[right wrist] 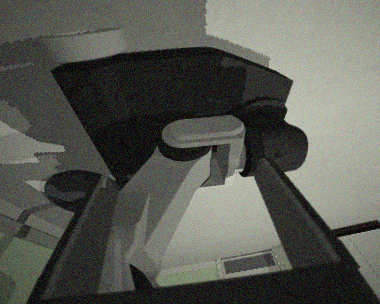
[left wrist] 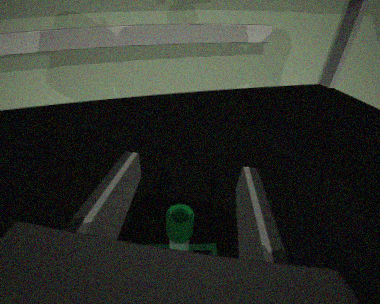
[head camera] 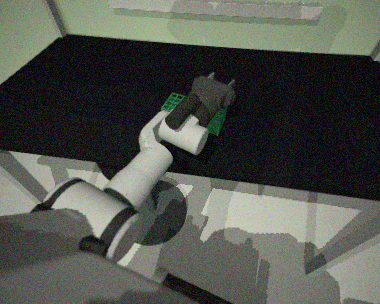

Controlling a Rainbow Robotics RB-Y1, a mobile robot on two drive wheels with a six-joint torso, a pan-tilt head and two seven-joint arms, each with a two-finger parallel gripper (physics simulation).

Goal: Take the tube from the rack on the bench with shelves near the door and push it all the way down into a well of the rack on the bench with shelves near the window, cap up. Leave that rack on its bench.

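Places are measured from the robot's base along level axes (x down, y left, z ahead), in centimetres.
Where they show: left gripper, fingertip midpoint: (left wrist: 188,171) (head camera: 223,78); right gripper, fingertip midpoint: (right wrist: 186,175).
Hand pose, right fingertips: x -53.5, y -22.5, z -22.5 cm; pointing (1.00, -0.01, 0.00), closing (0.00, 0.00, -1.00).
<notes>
Things, the pixels of their centre, and the offset from my right fingertips. "spot": a spot on its surface instead. Level surfaces: height alone.
- green rack at a spot on its surface: (left wrist: 205,246) spot: dx -43.7, dy +36.8, dz +68.3 cm
- black bench top at its surface level: dx -38.0 cm
- tube at the middle of its body: (left wrist: 179,254) dx -44.3, dy +39.1, dz +67.2 cm
A green rack (head camera: 217,125) (left wrist: 205,246) stands on the black bench top (head camera: 300,125) (left wrist: 300,135), partly hidden under my left arm in the head view. A tube (left wrist: 180,225) with a green cap stands upright, cap up, at the rack in the left wrist view; a little of its pale body shows below the cap, and how deep it sits is hidden. My left gripper (head camera: 222,78) (left wrist: 188,171) is partly open and empty, above the rack, with the cap low between its fingers in the picture and not touched. My right gripper (right wrist: 186,175) is open and empty, away from the bench.
A pale wall with a long light ledge (head camera: 215,9) (left wrist: 150,37) rises behind the bench. Grey posts (head camera: 56,17) (left wrist: 342,42) stand at the bench's back corners. The robot's own body and arm (right wrist: 175,200) fill much of the right wrist view.
</notes>
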